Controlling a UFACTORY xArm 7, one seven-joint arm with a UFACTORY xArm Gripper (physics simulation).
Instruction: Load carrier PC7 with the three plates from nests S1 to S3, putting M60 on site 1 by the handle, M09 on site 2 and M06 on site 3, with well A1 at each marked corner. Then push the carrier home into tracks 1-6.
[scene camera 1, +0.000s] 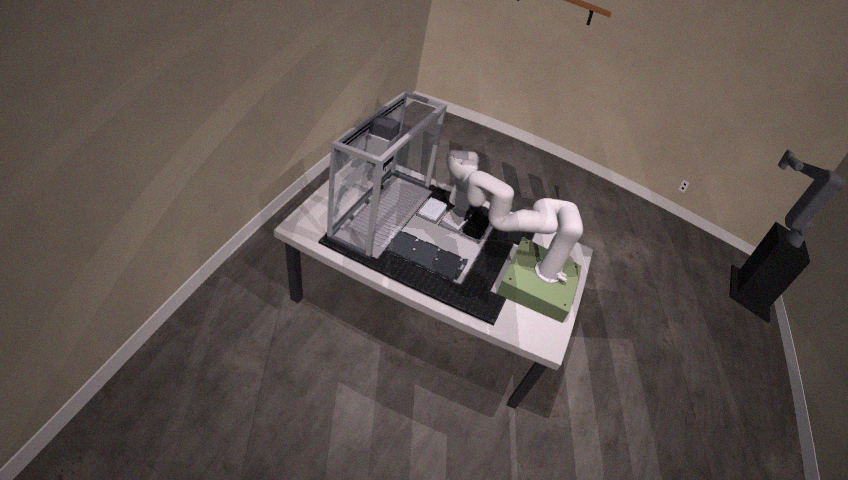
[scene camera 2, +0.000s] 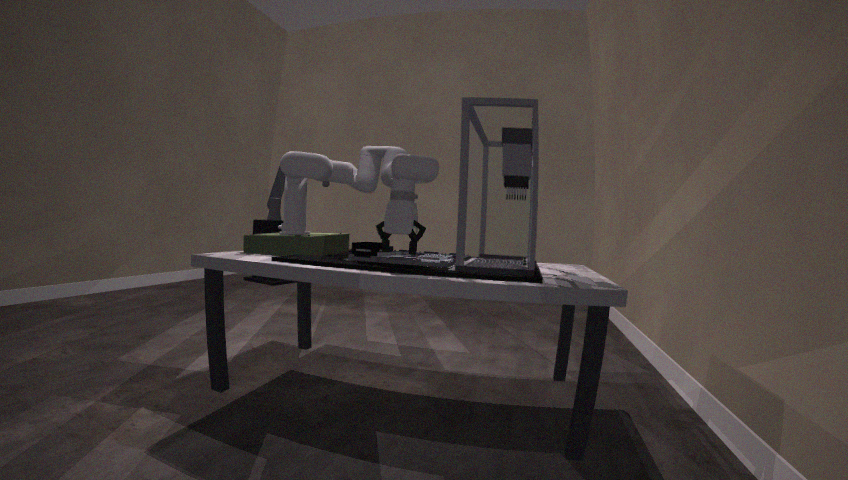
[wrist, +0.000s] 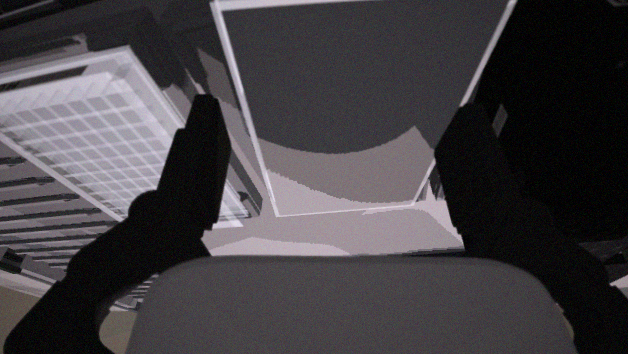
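Pixels of known places: gripper, fingertip midpoint: (scene camera 1: 457, 214) (scene camera 2: 398, 253) (wrist: 337, 123); arm's base at its link origin: (scene camera 1: 547, 272) (scene camera 2: 294, 234).
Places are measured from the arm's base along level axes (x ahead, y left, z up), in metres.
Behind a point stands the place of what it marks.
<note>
My gripper (scene camera 2: 399, 246) @(x 0.502, y -0.070, z -0.034 m) (wrist: 337, 123) @(x 0.502, y -0.070, z -0.034 m) is open and empty, low over the middle nest. In the wrist view its fingers stand on either side of a pale, flat-topped plate (scene camera 1: 454, 221) @(x 0.486, y -0.014, z -0.033 m) (wrist: 345, 172) @(x 0.497, y -0.040, z -0.032 m); whether they touch it cannot be told. A white gridded well plate (scene camera 1: 432, 208) @(x 0.610, y -0.021, z -0.037 m) (wrist: 95, 130) @(x 0.607, y -0.066, z -0.037 m) sits beside the left finger, on the enclosure side. A black plate (scene camera 1: 476, 224) @(x 0.393, y -0.046, z -0.011 m) (scene camera 2: 364, 248) @(x 0.411, y -0.124, z -0.024 m) (wrist: 560, 125) @(x 0.439, y -0.094, z -0.008 m) sits on the other side, past the right finger. The dark slate carrier (scene camera 1: 422, 255) @(x 0.477, y 0.244, z -0.051 m) lies in front of the nests. Plate labels and A1 corners are not readable.
A glazed enclosure's frame (scene camera 1: 374, 208) @(x 0.629, y 0.405, z 0.205 m) (scene camera 2: 460, 178) @(x 0.728, y -0.171, z 0.185 m) stands over the ribbed track deck (scene camera 1: 386, 214) @(x 0.749, y 0.139, z -0.062 m), with a pipetting head (scene camera 2: 516, 160) hanging inside. The arm stands on a green base (scene camera 1: 523, 288) @(x 0.046, y 0.164, z 0.006 m) (scene camera 2: 297, 244) @(x 0.133, y -0.130, z -0.029 m). A black mat (scene camera 1: 476, 306) @(x 0.165, y 0.315, z -0.062 m) lies under the equipment on the white table (scene camera 1: 538, 342) @(x -0.129, y 0.296, z -0.075 m).
</note>
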